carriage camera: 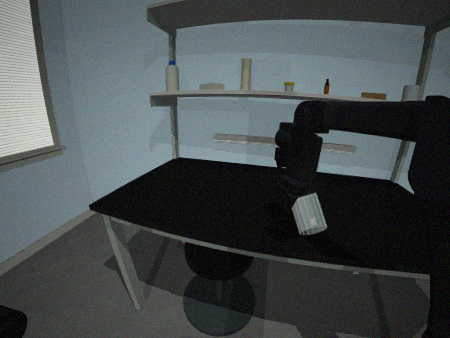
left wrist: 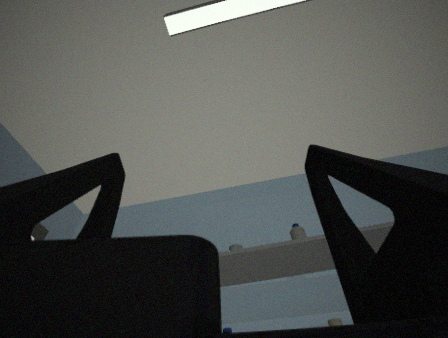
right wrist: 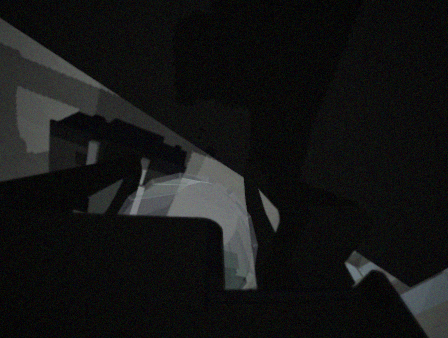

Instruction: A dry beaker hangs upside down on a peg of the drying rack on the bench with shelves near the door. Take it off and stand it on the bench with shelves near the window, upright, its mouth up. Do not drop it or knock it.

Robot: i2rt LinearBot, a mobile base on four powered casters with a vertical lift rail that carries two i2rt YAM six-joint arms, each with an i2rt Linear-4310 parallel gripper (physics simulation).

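The clear beaker (carriage camera: 309, 216) (right wrist: 200, 200) is held in my right gripper (carriage camera: 294, 197), tilted, over the black top of the bench with shelves (carriage camera: 185, 200), which stands beside the window. In the carriage view its far end points down and to the right; I cannot tell which end is the mouth. The gap between its base or rim and the bench top is hard to judge. In the right wrist view its curved wall shows between the dark fingers. My left gripper (left wrist: 214, 159) is open and empty, facing the ceiling and upper wall. The drying rack does not show in the carriage view.
The lower shelf (carriage camera: 265, 95) above the bench holds a blue-capped bottle (carriage camera: 172, 77), a tall cylinder (carriage camera: 246, 75), a yellow-lidded jar (carriage camera: 289, 86) and a small amber bottle (carriage camera: 326, 87). A wall rail (carriage camera: 240, 138) runs below it. A stool (carriage camera: 219, 305) stands under the bench's front edge. The window (carriage camera: 22, 75) is at left.
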